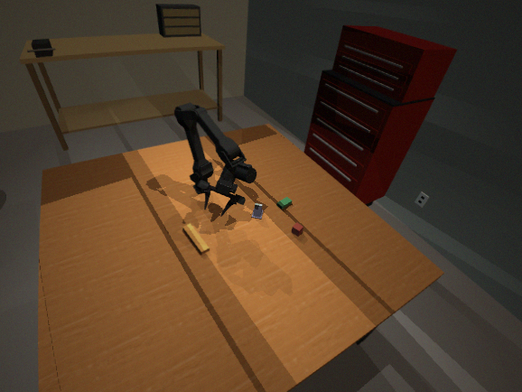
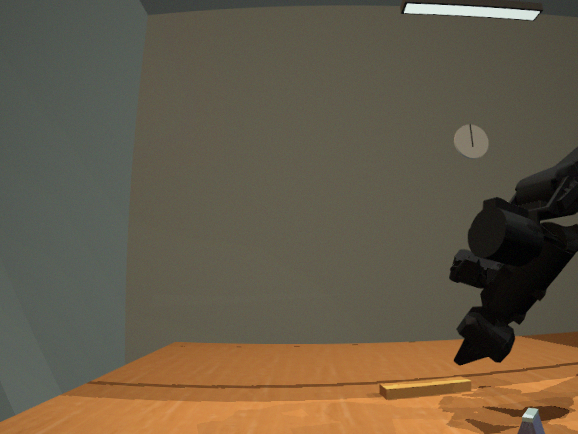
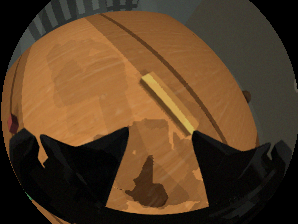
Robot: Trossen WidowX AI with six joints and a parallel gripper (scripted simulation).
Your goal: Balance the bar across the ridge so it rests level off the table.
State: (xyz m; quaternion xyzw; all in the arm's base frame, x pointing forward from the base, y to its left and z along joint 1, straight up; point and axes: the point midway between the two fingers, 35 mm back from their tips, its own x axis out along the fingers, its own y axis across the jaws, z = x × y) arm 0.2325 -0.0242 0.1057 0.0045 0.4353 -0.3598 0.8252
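Now: the bar 3 cm ahead of my gripper tip, 9 cm to the right of it and 7 cm below it. Also, from my gripper tip: red block: 17 cm ahead, 29 cm to the left, 6 cm below; then green block: 1 cm ahead, 34 cm to the left, 7 cm below.
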